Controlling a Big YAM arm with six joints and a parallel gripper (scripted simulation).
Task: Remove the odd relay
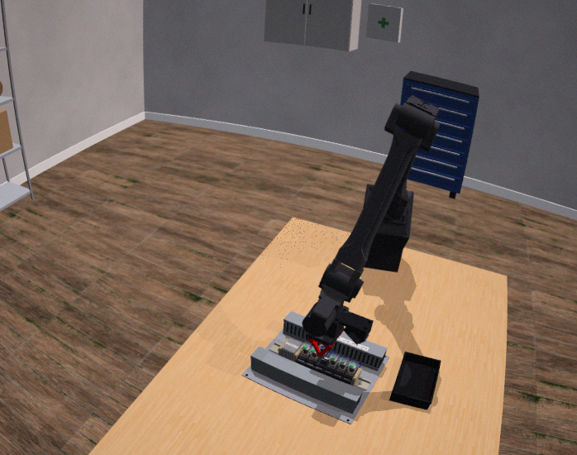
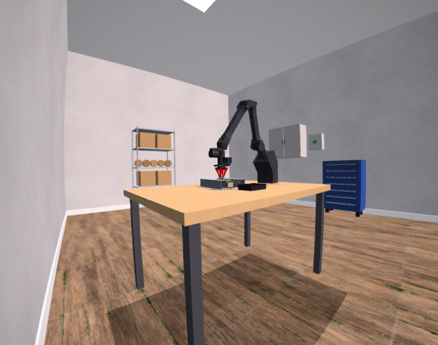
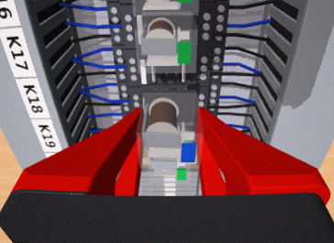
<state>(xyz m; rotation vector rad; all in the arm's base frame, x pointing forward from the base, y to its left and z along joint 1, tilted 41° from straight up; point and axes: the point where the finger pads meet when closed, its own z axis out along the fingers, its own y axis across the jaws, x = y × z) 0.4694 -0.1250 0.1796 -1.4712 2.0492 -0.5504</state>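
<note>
My hand is right at the relay. From my hand the other things lie so: black tray 10 mm ahead, 270 mm to the left, 60 mm below.
</note>
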